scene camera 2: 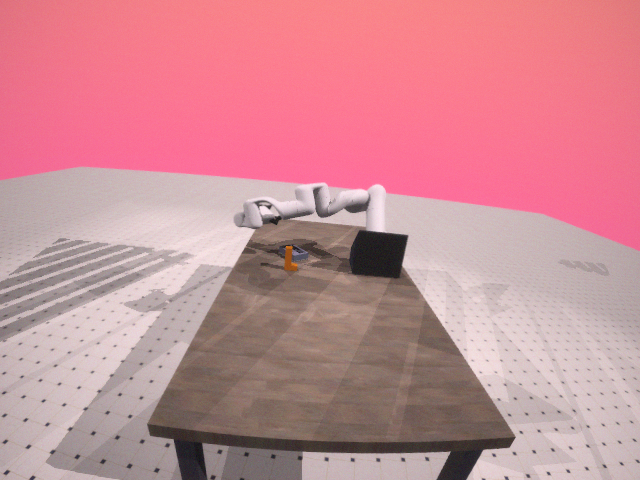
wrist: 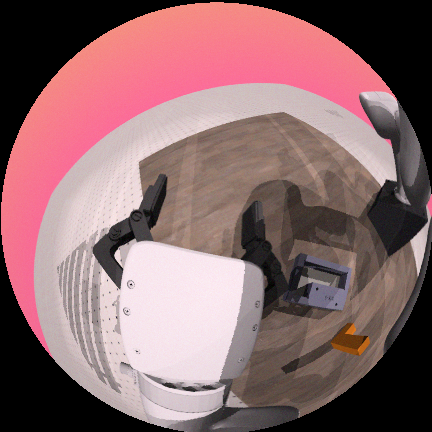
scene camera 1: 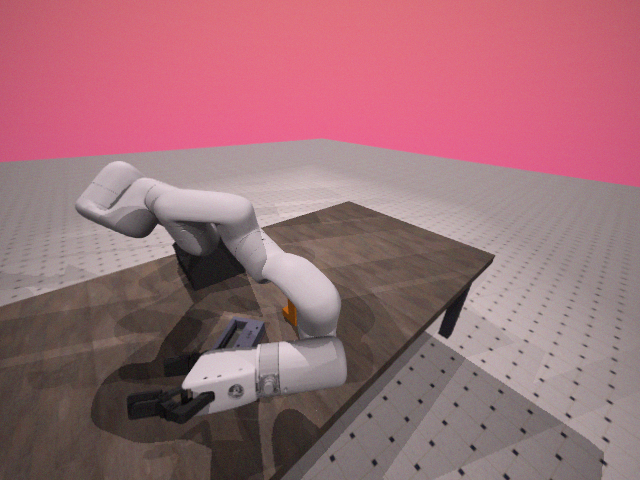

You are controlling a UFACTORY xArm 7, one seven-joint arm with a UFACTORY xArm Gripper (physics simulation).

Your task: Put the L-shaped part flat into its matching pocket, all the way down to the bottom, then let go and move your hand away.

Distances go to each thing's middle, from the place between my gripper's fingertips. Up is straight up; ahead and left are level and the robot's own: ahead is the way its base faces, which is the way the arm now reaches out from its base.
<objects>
My gripper is now 140 mm past the grey pocket block point(scene camera 1: 240, 332), 150 mm to the right of it and 170 mm above it. Also, from my hand: orange L-shaped part point(wrist: 345, 340) (160 mm behind, 320 mm to the left, 130 mm below).
</objects>
